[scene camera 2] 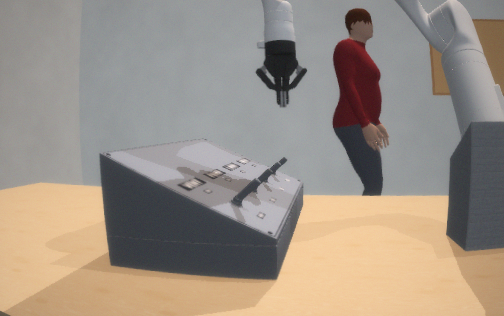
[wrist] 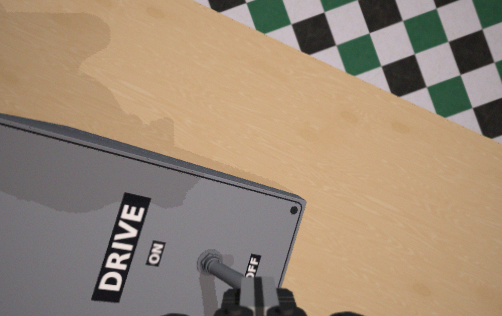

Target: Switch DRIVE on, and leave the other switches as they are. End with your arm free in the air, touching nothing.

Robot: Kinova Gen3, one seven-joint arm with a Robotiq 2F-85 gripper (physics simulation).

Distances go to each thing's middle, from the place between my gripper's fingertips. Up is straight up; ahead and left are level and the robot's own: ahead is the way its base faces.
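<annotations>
Sloped grey switch console [scene camera 2: 171, 208]: 17 cm below my hand, 23 cm to the left, 5 cm ahead.
</annotations>
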